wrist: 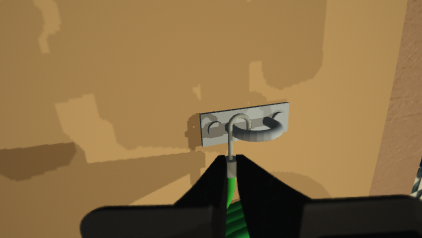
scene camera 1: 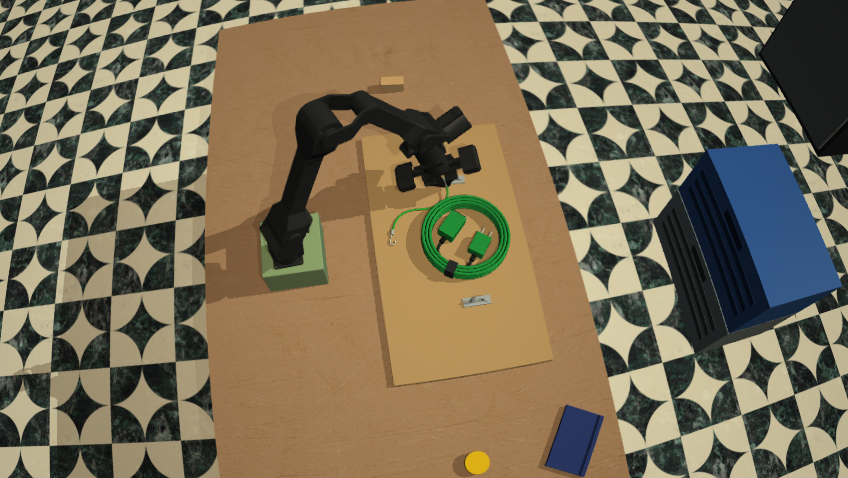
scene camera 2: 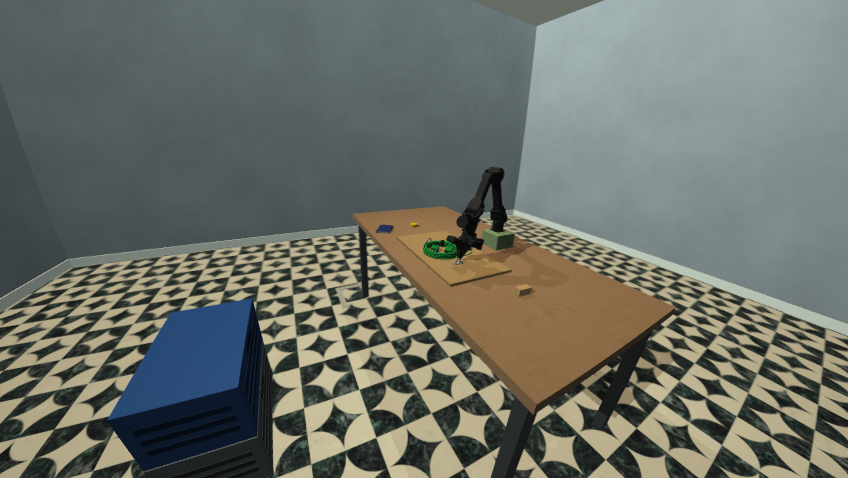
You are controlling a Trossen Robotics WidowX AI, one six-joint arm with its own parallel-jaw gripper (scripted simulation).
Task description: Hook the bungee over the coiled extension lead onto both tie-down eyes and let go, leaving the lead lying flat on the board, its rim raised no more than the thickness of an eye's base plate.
I see my gripper [scene camera 1: 446, 185], a tie-down eye [wrist: 268, 122] and a board [scene camera 2: 477, 265].
My gripper also shows in the wrist view [wrist: 230, 161]. The board is seen too in the wrist view [wrist: 107, 107].
